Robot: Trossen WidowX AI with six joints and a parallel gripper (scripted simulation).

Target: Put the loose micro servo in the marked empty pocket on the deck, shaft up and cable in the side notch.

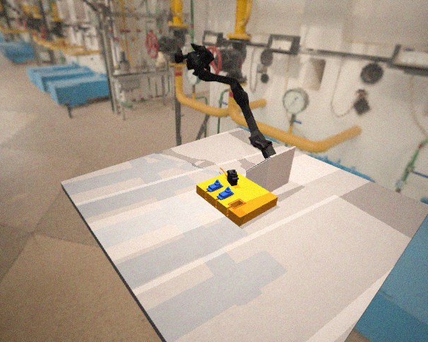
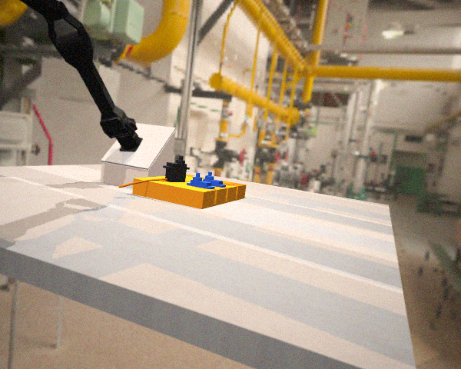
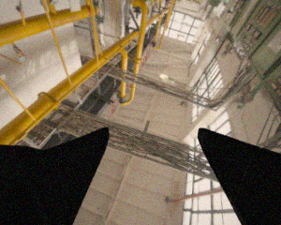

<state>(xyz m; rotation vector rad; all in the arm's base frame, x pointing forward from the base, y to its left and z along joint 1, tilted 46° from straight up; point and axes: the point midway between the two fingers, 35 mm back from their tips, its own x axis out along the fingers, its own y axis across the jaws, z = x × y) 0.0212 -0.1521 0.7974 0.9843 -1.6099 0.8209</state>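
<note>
Now: the orange deck 70 cm to the left of my gripper tip, 58 cm below it and 24 cm ahead of it.
</note>
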